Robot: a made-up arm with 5 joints. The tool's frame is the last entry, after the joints. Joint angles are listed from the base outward. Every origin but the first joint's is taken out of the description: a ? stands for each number. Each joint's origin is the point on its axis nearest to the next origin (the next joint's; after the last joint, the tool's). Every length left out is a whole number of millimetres.
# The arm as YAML. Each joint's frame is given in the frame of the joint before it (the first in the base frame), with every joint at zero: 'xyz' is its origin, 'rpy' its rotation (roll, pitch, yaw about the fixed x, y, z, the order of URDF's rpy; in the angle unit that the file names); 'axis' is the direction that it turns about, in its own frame. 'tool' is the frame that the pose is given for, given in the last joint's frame.
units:
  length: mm
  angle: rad
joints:
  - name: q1
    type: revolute
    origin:
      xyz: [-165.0, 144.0, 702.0]
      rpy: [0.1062, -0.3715, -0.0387]
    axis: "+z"
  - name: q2
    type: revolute
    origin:
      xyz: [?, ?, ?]
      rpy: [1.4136, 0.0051, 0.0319]
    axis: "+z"
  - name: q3
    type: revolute
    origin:
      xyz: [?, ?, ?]
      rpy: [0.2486, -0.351, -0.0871]
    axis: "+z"
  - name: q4
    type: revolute
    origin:
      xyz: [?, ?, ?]
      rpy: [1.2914, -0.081, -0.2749]
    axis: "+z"
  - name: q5
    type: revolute
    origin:
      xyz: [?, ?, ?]
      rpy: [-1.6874, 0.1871, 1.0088]
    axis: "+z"
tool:
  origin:
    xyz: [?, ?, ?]
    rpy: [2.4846, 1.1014, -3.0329]
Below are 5 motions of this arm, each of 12 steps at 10 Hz.
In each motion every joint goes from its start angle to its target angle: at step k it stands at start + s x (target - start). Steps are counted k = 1, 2, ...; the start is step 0. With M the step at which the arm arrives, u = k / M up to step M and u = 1 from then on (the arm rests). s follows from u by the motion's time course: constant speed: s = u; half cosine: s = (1 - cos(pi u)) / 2; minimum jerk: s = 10 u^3 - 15 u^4 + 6 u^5.
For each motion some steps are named. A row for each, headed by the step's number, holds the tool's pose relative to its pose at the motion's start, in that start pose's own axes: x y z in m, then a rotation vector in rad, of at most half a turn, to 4 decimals.
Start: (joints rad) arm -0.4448 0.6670 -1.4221 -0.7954 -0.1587
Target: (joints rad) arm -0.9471 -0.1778 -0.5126 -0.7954 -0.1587
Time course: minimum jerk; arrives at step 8
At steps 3, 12:
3: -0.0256 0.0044 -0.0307 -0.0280 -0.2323 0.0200
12: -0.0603 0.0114 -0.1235 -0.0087 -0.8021 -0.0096

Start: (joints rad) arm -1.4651 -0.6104 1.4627 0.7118 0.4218
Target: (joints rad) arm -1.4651 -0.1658 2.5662 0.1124 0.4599
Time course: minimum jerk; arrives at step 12
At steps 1, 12:
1: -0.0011 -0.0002 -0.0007 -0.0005 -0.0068 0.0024
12: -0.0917 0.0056 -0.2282 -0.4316 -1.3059 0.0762

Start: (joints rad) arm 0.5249 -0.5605 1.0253 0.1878 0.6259
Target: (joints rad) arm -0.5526 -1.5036 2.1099 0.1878 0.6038
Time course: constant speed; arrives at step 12
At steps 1, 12:
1: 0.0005 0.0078 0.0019 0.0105 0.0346 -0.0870
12: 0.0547 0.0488 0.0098 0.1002 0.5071 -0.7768

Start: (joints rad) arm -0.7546 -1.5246 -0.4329 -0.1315 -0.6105
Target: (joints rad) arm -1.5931 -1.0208 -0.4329 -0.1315 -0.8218
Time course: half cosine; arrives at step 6
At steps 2, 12:
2: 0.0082 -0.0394 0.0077 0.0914 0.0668 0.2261
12: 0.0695 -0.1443 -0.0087 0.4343 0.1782 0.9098

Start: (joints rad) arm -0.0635 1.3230 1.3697 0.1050 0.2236
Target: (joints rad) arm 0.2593 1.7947 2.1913 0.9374 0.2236
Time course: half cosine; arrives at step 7
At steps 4, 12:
4: -0.0846 0.0761 -0.1719 0.1457 -1.0034 -0.5348
12: -0.0293 0.1325 -0.2762 0.3146 -1.6590 -0.8462

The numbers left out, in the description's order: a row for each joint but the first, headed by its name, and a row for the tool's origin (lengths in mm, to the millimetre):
q2: 14.0 -35.0 0.0
q3: -6.0 24.0 0.0
q4: 24.0 71.0 0.0
q5: -31.0 -1.0 0.0
tool: 143.0 29.0 0.0

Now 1 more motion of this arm.
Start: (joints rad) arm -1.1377 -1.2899 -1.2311 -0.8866 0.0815
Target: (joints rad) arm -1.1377 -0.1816 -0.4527 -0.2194 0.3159
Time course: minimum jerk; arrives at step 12
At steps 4, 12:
4: -0.0001 0.0762 -0.0164 -0.3587 -0.0484 -0.2859
12: 0.0652 0.1397 -0.2692 -1.8094 -0.6291 -0.9081

